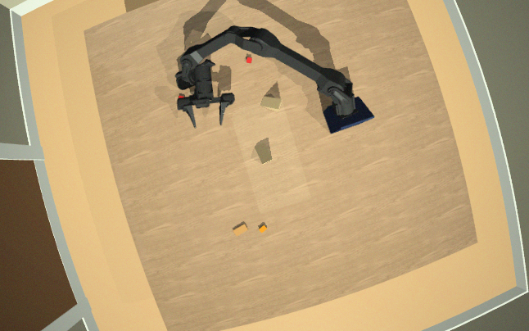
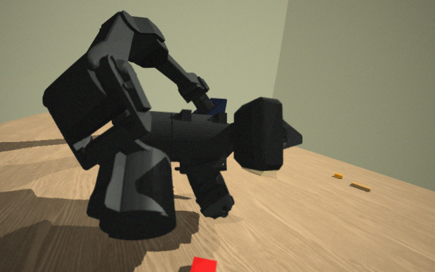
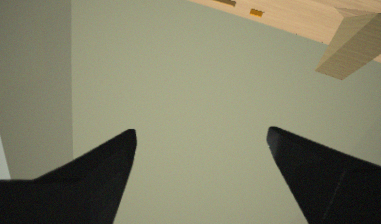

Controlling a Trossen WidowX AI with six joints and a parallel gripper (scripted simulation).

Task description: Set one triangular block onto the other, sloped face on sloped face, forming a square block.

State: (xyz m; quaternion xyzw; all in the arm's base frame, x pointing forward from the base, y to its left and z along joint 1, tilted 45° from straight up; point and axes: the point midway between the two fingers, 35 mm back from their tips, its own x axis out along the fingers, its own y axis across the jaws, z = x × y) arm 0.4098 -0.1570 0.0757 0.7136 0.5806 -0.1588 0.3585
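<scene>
Now: the triangular block 130 mm behind my gripper tip, 160 mm to the left of it and 90 mm below it. Round my gripper tip: flat tan bar 50 mm ahead, 360 mm to the left, 100 mm below; then small orange cube 20 mm behind, 390 mm to the left, 100 mm below.
</scene>
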